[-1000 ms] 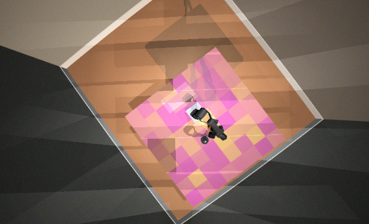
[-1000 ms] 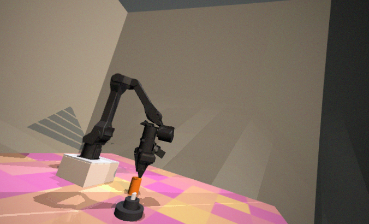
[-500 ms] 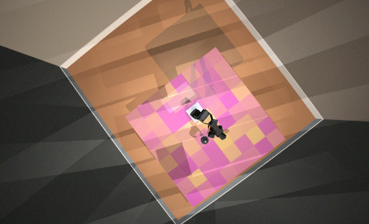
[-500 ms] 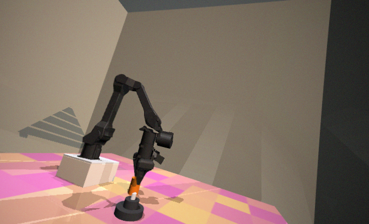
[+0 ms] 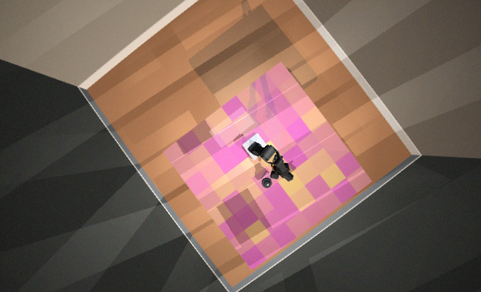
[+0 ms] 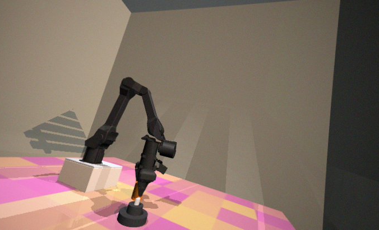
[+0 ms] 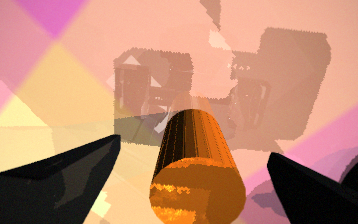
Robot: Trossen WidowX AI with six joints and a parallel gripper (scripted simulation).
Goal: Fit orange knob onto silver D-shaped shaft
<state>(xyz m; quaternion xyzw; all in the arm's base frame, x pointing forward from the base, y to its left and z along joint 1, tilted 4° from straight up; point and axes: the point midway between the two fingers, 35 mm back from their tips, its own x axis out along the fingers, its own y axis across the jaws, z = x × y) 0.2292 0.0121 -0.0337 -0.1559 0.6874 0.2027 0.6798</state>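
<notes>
Now: gripper tip 20 mm below the orange knob. Round my gripper tip: dark round pedestal 160 mm to the right, 60 mm ahead, 10 mm above.
</notes>
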